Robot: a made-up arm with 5 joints.
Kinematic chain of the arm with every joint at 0, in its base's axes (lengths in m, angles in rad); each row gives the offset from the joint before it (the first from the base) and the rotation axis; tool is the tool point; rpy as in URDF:
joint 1: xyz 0.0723 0 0.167 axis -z
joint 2: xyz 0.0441 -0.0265 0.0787 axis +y
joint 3: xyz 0.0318 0 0.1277 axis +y
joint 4: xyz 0.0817 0 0.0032 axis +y
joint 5: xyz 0.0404 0.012 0 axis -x
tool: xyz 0 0 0 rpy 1.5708 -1.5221 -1.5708
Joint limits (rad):
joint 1: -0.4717..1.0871
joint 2: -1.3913..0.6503
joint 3: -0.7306..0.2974
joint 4: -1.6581..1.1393
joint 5: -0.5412..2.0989
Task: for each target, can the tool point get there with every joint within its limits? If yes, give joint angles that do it. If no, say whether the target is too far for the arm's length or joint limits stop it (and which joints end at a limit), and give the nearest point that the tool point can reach.
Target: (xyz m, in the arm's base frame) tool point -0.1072 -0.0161 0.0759
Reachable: no: joint limits stop it (at a limit: joint 2, joint 3, joint 4) | nearest point -0.0816 -0.0138 0.3436 | short by 0.269 m
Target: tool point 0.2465 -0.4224 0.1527
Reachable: no: too far | nearest point 0.1771 -0.2306 0.2677 | short by 0.234 m
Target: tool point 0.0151 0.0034 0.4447
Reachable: yes | joints 0.3157 -1.1818 -0.2124 -0.2929 1.8783
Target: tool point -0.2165 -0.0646 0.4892
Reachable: no: too far | nearest point -0.0791 -0.0339 0.3909 | short by 0.172 m
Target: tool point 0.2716 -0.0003 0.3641
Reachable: yes | joints -0.0712 0.0720 -0.2279 0.7478 1.0509
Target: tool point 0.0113 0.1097 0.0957
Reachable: no: joint limits stop it (at a limit: joint 1, joint 2, joint 3, joint 4) | nearest point -0.0121 0.1294 0.3436 | short by 0.250 m
